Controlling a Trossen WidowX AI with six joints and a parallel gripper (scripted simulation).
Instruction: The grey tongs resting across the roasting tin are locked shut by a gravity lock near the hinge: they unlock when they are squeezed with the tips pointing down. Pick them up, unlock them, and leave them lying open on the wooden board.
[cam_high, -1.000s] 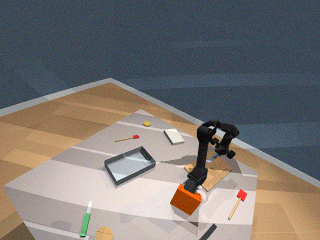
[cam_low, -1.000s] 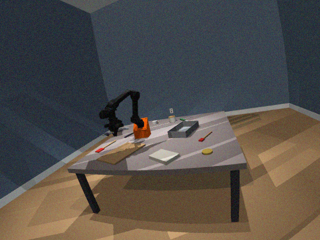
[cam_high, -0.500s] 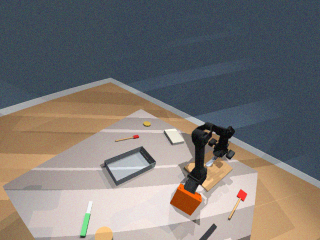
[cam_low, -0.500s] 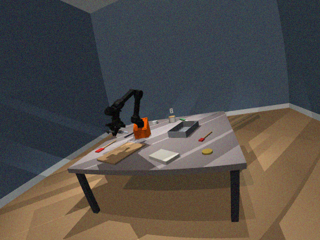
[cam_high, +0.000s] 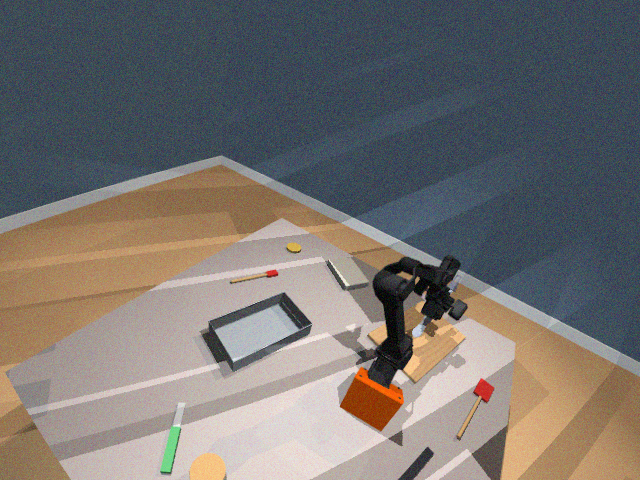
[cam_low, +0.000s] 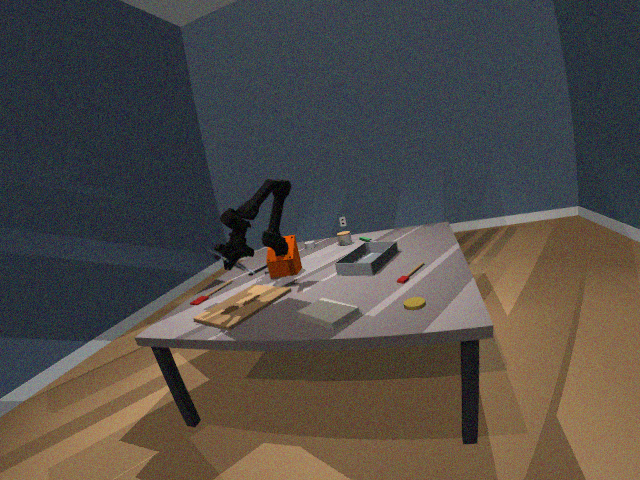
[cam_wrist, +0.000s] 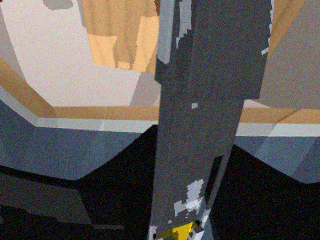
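My gripper tip is now 4 cm below the yellow lock piece and 1 cm short of it. From my gripper tip the other things lie so: green-handled tool 75 cm to the left, 52 cm ahead, 16 cm below; then wooden board 16 cm below, 2 cm to the left, 1 cm ahead; then roasting tin 53 cm ahead, 35 cm to the left, 14 cm below.
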